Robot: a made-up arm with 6 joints. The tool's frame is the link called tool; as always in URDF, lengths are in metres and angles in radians. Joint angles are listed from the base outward.
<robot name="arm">
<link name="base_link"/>
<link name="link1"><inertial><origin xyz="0.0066 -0.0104 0.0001"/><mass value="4.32"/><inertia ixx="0.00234" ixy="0" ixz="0" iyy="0.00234" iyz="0" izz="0.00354"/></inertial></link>
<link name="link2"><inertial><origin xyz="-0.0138 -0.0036 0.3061"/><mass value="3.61"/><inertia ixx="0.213" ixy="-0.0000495" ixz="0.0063" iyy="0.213" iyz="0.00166" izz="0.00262"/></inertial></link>
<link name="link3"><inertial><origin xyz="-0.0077 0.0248 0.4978"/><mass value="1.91"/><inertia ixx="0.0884" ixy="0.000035" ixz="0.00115" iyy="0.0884" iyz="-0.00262" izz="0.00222"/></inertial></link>
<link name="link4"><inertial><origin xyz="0.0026 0.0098 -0.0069"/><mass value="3.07"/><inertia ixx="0.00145" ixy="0" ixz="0" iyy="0.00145" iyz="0" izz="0.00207"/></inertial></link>
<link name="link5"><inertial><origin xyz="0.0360 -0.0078 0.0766"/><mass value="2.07"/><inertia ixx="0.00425" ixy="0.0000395" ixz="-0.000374" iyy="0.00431" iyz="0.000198" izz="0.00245"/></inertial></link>
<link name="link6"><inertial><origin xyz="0.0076 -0.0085 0.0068"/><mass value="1.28"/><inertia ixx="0.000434" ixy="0" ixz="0" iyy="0.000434" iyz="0" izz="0.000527"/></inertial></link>
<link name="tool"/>
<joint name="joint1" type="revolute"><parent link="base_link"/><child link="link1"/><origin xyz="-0.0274 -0.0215 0.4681"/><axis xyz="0 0 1"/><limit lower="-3.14" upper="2.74"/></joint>
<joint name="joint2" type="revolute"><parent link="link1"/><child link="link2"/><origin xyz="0.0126 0.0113 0.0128"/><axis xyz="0 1 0"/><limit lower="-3.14" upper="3.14"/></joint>
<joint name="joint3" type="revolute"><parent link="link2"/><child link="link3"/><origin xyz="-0.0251 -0.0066 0.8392"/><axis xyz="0 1 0"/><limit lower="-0.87" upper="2.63"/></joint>
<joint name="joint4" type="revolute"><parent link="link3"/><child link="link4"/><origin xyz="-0.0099 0.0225 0.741"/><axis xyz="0 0 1"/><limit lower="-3.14" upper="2.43"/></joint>
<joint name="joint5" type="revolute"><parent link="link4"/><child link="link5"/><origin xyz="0.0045 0.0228 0.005"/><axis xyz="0 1 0"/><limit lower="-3.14" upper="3.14"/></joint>
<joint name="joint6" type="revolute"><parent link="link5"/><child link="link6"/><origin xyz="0.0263 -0.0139 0.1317"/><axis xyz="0 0 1"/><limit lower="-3.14" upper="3.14"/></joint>
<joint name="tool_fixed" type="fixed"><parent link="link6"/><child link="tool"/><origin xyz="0.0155 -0.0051 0.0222" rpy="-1.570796 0 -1.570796"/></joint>
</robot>
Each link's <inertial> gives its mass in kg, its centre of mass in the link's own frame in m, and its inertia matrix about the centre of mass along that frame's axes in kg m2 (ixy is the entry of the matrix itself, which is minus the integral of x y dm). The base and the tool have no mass. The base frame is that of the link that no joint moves.
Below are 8 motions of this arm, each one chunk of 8 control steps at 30 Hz.
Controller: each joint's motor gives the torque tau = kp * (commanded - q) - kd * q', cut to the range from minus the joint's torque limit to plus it. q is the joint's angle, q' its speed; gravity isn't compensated. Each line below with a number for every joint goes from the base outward.
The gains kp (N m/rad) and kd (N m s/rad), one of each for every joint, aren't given. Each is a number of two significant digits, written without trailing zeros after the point. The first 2 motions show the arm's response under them.
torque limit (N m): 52 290 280 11 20 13
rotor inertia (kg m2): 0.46 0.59 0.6 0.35 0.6 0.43
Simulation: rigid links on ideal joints. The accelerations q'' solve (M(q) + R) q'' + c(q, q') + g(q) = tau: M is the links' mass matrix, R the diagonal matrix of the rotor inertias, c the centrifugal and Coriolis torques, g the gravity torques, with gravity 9.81 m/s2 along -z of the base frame. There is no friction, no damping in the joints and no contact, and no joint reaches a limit. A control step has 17 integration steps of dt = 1/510 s. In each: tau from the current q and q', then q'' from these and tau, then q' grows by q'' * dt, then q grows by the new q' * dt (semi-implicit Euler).
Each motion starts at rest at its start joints. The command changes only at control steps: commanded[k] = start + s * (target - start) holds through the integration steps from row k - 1 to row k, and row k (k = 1, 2, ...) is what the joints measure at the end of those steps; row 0 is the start. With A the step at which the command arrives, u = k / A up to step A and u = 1 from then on. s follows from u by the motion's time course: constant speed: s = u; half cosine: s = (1 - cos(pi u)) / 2; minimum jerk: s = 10 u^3 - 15 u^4 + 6 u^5; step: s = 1 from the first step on.
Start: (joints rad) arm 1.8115 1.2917 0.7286 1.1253 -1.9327 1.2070
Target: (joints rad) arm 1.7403 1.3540 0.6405 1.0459 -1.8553 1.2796
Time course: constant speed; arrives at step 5
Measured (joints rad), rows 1 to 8:
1: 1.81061 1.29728 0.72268 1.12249 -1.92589 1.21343
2: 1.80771 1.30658 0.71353 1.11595 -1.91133 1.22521
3: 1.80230 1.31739 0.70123 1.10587 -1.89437 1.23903
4: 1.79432 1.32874 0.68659 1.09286 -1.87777 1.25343
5: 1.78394 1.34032 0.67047 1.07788 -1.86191 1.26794
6: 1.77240 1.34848 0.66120 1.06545 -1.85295 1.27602
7: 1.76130 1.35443 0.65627 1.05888 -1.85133 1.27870
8: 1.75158 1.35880 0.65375 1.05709 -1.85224 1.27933
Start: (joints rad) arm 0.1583 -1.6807 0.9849 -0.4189 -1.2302 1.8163
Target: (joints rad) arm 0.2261 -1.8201 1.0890 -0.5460 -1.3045 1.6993
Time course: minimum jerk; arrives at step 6
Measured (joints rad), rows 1 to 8:
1: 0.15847 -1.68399 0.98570 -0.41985 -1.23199 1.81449
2: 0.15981 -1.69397 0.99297 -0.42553 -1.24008 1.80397
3: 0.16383 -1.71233 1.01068 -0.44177 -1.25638 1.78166
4: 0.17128 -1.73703 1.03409 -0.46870 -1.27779 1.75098
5: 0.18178 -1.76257 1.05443 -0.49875 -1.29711 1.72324
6: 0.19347 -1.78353 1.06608 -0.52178 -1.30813 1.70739
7: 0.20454 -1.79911 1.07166 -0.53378 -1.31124 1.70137
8: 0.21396 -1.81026 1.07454 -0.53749 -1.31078 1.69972
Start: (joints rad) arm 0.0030 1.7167 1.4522 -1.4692 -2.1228 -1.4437
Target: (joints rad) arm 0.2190 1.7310 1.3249 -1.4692 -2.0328 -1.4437
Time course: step
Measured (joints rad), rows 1 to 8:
1: 0.00870 1.72746 1.41151 -1.47994 -2.10688 -1.44390
2: 0.02227 1.73070 1.36989 -1.48129 -2.05965 -1.44371
3: 0.04235 1.73161 1.34547 -1.47258 -2.03023 -1.44352
4: 0.06891 1.73262 1.33332 -1.46440 -2.02400 -1.44346
5: 0.10214 1.73388 1.32788 -1.46082 -2.02627 -1.44349
6: 0.13762 1.73522 1.32580 -1.46114 -2.02839 -1.44352
7: 0.16776 1.73655 1.32537 -1.46357 -2.02884 -1.44353
8: 0.19066 1.73775 1.32556 -1.46648 -2.02862 -1.44354

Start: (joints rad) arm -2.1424 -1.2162 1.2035 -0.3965 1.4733 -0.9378
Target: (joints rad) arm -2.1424 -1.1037 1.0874 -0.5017 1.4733 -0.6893
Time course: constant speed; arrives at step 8
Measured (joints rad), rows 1 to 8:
1: -2.14249 -1.21425 1.19806 -0.39896 1.47532 -0.92500
2: -2.14262 -1.20963 1.18750 -0.40592 1.47742 -0.89957
3: -2.14268 -1.20253 1.17470 -0.41660 1.47813 -0.86939
4: -2.14266 -1.19344 1.16103 -0.42939 1.47802 -0.83824
5: -2.14259 -1.18282 1.14706 -0.44301 1.47774 -0.80706
6: -2.14251 -1.17111 1.13294 -0.45673 1.47753 -0.77595
7: -2.14245 -1.15864 1.11874 -0.47027 1.47740 -0.74488
8: -2.14241 -1.14563 1.10447 -0.48360 1.47733 -0.71382

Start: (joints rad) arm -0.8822 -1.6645 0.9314 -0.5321 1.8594 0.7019
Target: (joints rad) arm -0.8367 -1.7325 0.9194 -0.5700 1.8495 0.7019
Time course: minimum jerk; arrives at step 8
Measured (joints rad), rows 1 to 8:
1: -0.88215 -1.66684 0.93046 -0.53233 1.86026 0.70190
2: -0.88177 -1.67127 0.92817 -0.53365 1.86139 0.70189
3: -0.88044 -1.67767 0.92603 -0.53642 1.86102 0.70189
4: -0.87754 -1.68638 0.92384 -0.54092 1.85921 0.70190
5: -0.87275 -1.69714 0.92118 -0.54719 1.85693 0.70191
6: -0.86629 -1.70877 0.91801 -0.55474 1.85511 0.70190
7: -0.85891 -1.71962 0.91480 -0.56251 1.85420 0.70187
8: -0.85160 -1.72829 0.91224 -0.56922 1.85407 0.70183

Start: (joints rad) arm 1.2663 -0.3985 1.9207 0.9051 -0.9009 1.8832
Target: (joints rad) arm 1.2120 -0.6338 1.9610 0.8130 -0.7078 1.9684
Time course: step
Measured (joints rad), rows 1 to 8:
1: 1.25292 -0.42703 1.94466 0.88657 -0.87359 1.90051
2: 1.23929 -0.48249 1.96259 0.86001 -0.79788 1.93803
3: 1.23146 -0.52661 1.96559 0.83779 -0.72441 1.95927
4: 1.22630 -0.55818 1.96637 0.82291 -0.68635 1.96640
5: 1.22262 -0.58040 1.96740 0.81510 -0.68276 1.96812
6: 1.21966 -0.59605 1.96832 0.81219 -0.69713 1.96838
7: 1.21739 -0.60713 1.96891 0.81195 -0.70602 1.96838
8: 1.21580 -0.61489 1.96947 0.81259 -0.70790 1.96836

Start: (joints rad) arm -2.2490 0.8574 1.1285 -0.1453 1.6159 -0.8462
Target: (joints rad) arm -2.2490 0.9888 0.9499 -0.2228 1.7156 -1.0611
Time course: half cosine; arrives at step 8
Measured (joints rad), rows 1 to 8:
1: -2.24897 0.86080 1.12770 -0.14595 1.61715 -0.84984
2: -2.24886 0.86883 1.12088 -0.14880 1.62265 -0.86309
3: -2.24870 0.88091 1.10450 -0.15506 1.63453 -0.88755
4: -2.24852 0.89650 1.07972 -0.16490 1.65158 -0.92169
5: -2.24840 0.91455 1.05015 -0.17746 1.67078 -0.96124
6: -2.24839 0.93341 1.02041 -0.19108 1.68881 -0.99999
7: -2.24850 0.95101 0.99516 -0.20376 1.70279 -1.03133
8: -2.24872 0.96526 0.97827 -0.21354 1.71058 -1.05052

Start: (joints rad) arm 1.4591 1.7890 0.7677 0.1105 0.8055 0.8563
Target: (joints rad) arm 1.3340 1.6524 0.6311 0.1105 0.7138 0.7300
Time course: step
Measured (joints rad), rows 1 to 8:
1: 1.45734 1.80091 0.72589 0.10820 0.79455 0.83854
2: 1.45163 1.79924 0.69110 0.10765 0.75070 0.78981
3: 1.44205 1.78034 0.67218 0.10795 0.71650 0.75031
4: 1.42890 1.75050 0.65866 0.10869 0.70731 0.73503
5: 1.41233 1.72309 0.64479 0.11184 0.70819 0.73087
6: 1.39311 1.70213 0.63574 0.11540 0.70976 0.73007
7: 1.37405 1.68777 0.63170 0.11588 0.71059 0.72996
8: 1.35721 1.67871 0.63109 0.11323 0.71115 0.72994

